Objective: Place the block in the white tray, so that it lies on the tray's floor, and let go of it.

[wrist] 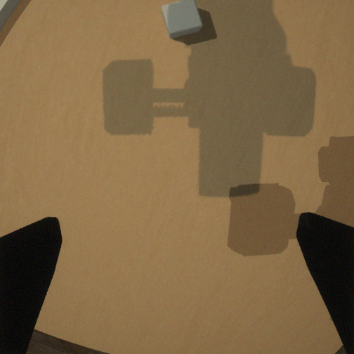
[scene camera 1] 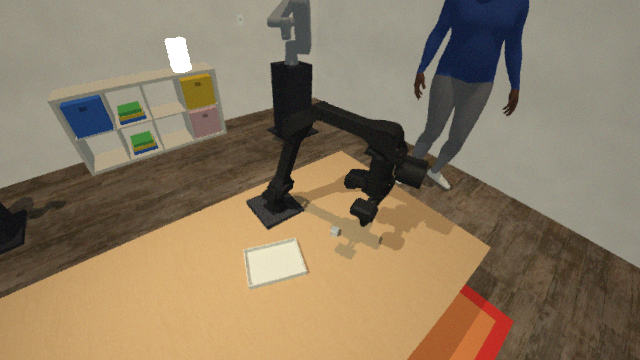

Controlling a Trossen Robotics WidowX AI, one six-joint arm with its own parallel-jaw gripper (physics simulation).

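Where they show: arm's base at its link origin: [scene camera 1: 275, 207].
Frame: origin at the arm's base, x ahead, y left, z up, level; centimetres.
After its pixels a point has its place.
Note:
A small light grey block [scene camera 1: 335, 231] @(x 23.5, y 7.7, z 0.8 cm) [wrist: 182, 19] lies on the tan table, to the right of the white tray in the scene view and at the top of the wrist view, beside the arm's shadow. The white tray [scene camera 1: 276, 263] @(x 18.9, y -13.6, z -1.5 cm) lies on the table in front of the arm's base; a bit of its rim [wrist: 6, 14] shows at the top left corner of the wrist view. My gripper [scene camera 1: 366, 222] @(x 32.8, y 10.4, z 13.9 cm) [wrist: 181, 229] is open and empty. It hangs above the table, pointing down, off to one side of the block and apart from it.
The arm's black base [scene camera 1: 270, 216] @(x 2.9, y -4.3, z 0.2 cm) stands on the table [scene camera 1: 165, 300] @(x 8.2, y -44.2, z -1.7 cm) behind the tray. A red and orange mat [scene camera 1: 480, 325] shows at the lower right. A shelf unit [scene camera 1: 82, 156], a pedestal with a grey arm [scene camera 1: 292, 92] and a person [scene camera 1: 467, 55] stand beyond the table.

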